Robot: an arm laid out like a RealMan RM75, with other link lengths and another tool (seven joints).
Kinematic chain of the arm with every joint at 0, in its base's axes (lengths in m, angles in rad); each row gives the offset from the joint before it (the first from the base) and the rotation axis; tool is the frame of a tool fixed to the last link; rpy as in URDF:
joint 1: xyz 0 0 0.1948 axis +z
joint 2: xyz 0 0 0 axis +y
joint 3: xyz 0 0 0.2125 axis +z
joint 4: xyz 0 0 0 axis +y
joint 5: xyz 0 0 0.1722 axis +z
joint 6: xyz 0 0 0 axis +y
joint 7: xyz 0 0 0.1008 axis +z
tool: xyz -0.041 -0.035 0.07 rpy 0 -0.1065 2.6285
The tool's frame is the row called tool.
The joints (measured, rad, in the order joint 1, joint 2, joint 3, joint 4, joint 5, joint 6, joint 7), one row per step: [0.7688 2.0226 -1.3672 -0.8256 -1.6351 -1.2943 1.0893]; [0.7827 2.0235 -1.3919 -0.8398 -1.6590 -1.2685 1.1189]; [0.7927 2.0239 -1.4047 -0.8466 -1.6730 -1.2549 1.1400]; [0.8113 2.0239 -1.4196 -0.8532 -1.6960 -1.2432 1.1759]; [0.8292 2.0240 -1.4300 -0.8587 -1.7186 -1.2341 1.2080]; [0.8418 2.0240 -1.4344 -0.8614 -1.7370 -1.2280 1.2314]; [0.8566 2.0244 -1.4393 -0.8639 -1.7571 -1.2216 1.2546]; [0.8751 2.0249 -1.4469 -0.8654 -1.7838 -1.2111 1.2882]
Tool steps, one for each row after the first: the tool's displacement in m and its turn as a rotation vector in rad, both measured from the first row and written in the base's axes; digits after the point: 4 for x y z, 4 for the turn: [-0.0035 0.0014 -0.0055 0.0037 -0.0334 0.0044]; [-0.0058 0.0025 -0.0085 0.0046 -0.0512 0.0041]; [-0.0095 0.0038 -0.0126 -0.0005 -0.0775 0.0020]; [-0.0130 0.0052 -0.0158 -0.0031 -0.1008 0.0006]; [-0.0149 0.0068 -0.0178 -0.0031 -0.1178 -0.0029]; [-0.0174 0.0083 -0.0200 -0.0022 -0.1364 -0.0038]; [-0.0198 0.0106 -0.0231 -0.0001 -0.1613 -0.0103]
